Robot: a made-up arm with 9 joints. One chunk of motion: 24 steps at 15 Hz.
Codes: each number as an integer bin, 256 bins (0 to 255) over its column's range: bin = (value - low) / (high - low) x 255, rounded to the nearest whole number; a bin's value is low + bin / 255 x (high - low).
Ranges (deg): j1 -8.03..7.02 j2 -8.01..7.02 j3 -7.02..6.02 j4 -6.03..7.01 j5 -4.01..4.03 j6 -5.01..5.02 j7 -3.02..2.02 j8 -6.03..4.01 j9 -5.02..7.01
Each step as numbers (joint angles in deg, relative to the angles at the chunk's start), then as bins.
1 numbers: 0.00 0.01 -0.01 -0.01 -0.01 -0.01 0.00 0.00 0.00
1 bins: 136 136 137 118 127 127 153 153 106
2 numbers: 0.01 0.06 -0.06 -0.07 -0.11 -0.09 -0.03 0.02 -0.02
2 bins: 136 137 136 117 124 125 151 154 106
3 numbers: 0.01 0.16 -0.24 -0.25 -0.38 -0.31 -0.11 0.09 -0.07
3 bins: 136 139 133 113 115 119 147 155 105
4 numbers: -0.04 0.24 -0.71 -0.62 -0.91 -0.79 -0.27 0.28 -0.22
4 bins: 135 140 123 106 98 107 139 160 102
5 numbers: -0.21 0.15 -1.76 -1.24 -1.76 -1.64 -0.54 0.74 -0.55
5 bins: 132 138 103 94 71 86 125 172 95
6 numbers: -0.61 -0.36 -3.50 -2.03 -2.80 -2.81 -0.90 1.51 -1.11
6 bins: 126 130 69 78 38 56 107 192 83
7 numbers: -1.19 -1.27 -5.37 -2.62 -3.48 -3.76 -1.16 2.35 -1.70
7 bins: 116 114 32 67 17 32 94 213 70
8 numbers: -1.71 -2.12 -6.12 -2.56 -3.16 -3.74 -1.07 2.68 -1.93
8 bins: 107 100 18 68 27 32 99 221 65
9 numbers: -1.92 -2.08 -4.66 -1.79 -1.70 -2.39 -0.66 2.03 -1.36
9 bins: 104 101 46 83 73 67 119 205 78
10 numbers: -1.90 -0.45 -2.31 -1.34 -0.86 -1.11 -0.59 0.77 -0.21
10 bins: 104 128 92 92 100 99 123 173 102
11 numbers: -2.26 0.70 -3.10 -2.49 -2.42 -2.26 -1.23 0.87 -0.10
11 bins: 98 148 77 69 50 70 91 175 104
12 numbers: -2.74 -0.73 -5.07 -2.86 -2.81 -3.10 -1.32 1.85 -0.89
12 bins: 90 124 38 62 38 49 86 200 88
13 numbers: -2.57 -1.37 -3.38 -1.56 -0.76 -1.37 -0.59 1.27 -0.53
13 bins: 93 113 71 87 103 93 123 185 95
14 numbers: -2.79 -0.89 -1.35 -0.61 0.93 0.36 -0.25 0.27 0.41
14 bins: 89 121 111 106 157 137 140 160 115
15 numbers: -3.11 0.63 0.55 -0.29 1.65 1.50 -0.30 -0.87 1.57
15 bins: 83 147 148 112 180 166 138 131 140
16 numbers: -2.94 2.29 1.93 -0.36 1.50 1.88 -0.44 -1.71 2.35
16 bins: 86 175 175 111 175 175 131 110 156
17 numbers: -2.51 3.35 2.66 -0.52 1.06 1.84 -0.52 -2.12 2.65
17 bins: 94 193 189 108 161 174 126 99 163
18 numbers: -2.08 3.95 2.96 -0.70 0.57 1.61 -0.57 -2.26 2.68
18 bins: 101 203 195 104 145 168 124 96 163
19 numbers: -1.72 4.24 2.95 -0.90 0.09 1.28 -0.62 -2.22 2.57
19 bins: 107 208 195 100 130 160 121 97 161
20 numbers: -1.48 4.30 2.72 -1.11 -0.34 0.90 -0.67 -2.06 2.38
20 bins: 111 209 190 96 116 150 119 101 157
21 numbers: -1.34 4.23 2.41 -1.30 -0.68 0.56 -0.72 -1.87 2.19
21 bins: 113 208 184 92 106 142 116 106 153
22 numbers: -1.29 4.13 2.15 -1.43 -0.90 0.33 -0.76 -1.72 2.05
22 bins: 114 206 179 90 99 136 114 109 150
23 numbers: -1.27 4.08 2.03 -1.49 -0.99 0.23 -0.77 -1.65 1.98
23 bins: 115 205 177 89 96 133 114 111 148
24 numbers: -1.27 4.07 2.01 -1.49 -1.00 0.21 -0.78 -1.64 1.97
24 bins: 115 205 177 89 95 133 113 111 148
